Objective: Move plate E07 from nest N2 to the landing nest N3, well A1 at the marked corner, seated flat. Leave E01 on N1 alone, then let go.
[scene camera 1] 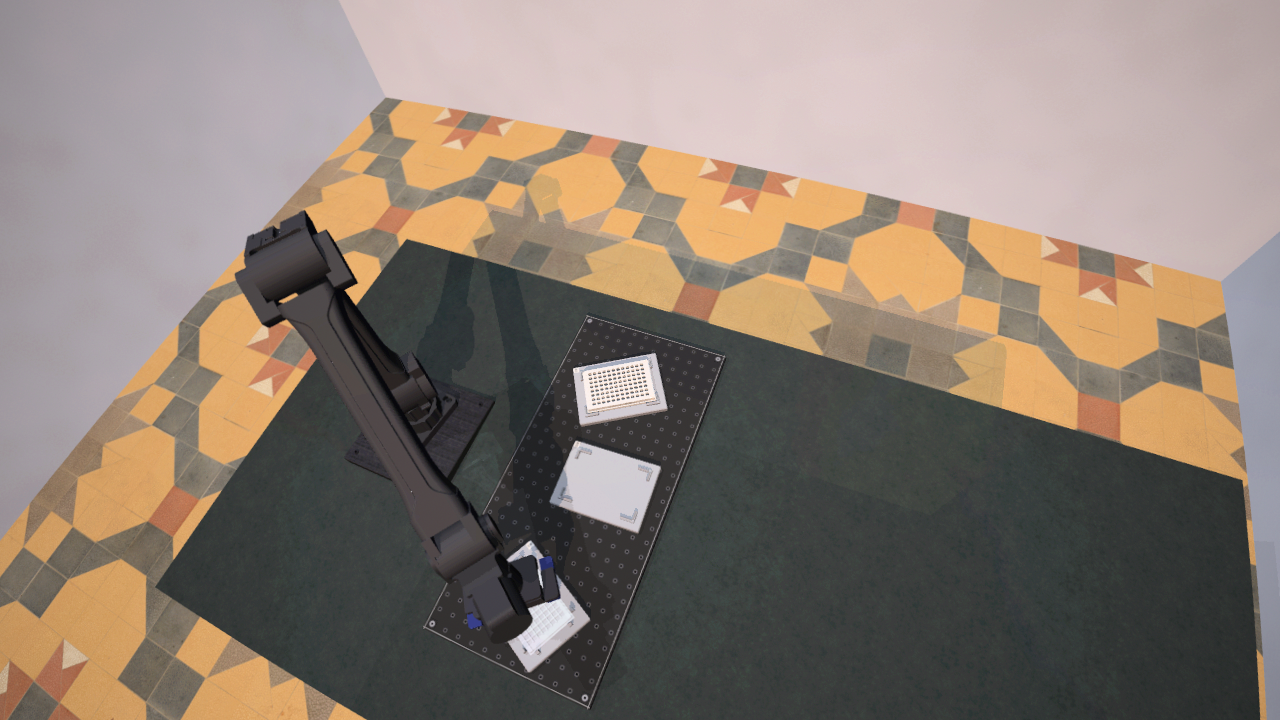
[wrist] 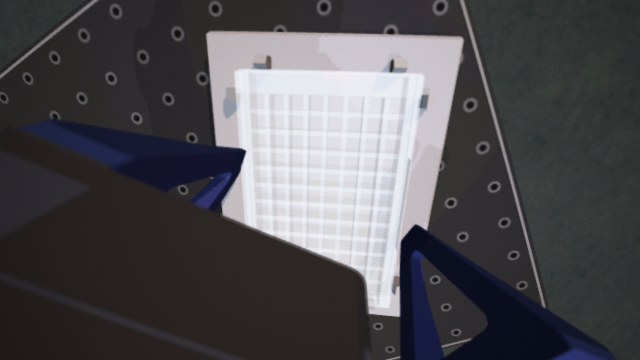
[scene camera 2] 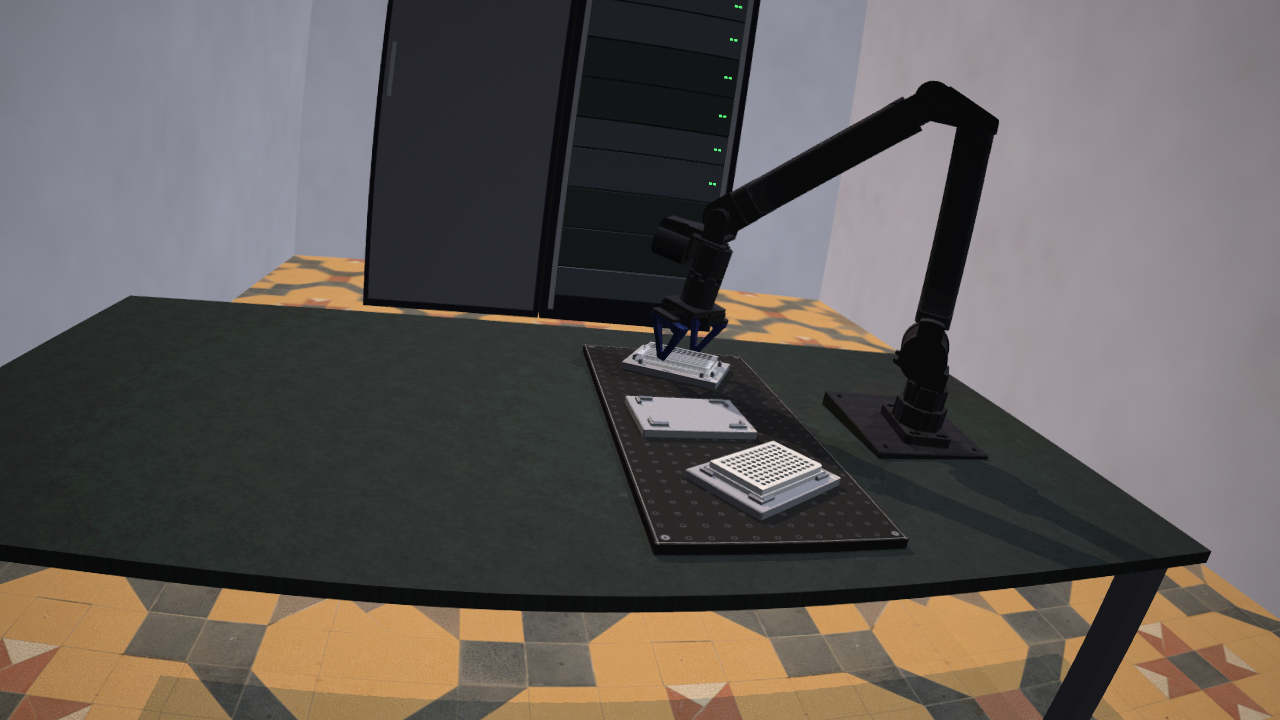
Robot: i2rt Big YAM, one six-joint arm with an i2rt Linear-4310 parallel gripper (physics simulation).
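Note:
A clear, gridded plate [scene camera 1: 547,625] [scene camera 2: 703,362] [wrist: 325,150] sits between the corner stops of a white nest [scene camera 1: 531,663] [wrist: 440,60] at one end of the perforated board. My gripper [scene camera 1: 510,591] [scene camera 2: 678,351] [wrist: 328,198] is open and empty above it, its blue fingers apart on either side of the plate's long edges. An empty white nest [scene camera 1: 608,486] [scene camera 2: 689,416] with corner brackets lies in the middle. A cream plate with dark wells [scene camera 1: 619,385] [scene camera 2: 768,466] rests on the nest [scene camera 1: 626,416] at the other end. No labels or A1 marks are readable; the gripper body hides part of the clear plate.
The black perforated board [scene camera 1: 537,456] [scene camera 2: 640,483] carries the three nests on the dark table [scene camera 1: 850,555] [scene camera 2: 358,447]. The arm's base plate [scene camera 1: 469,420] [scene camera 2: 850,420] stands beside the board. A dark cabinet [scene camera 2: 465,161] stands behind the table.

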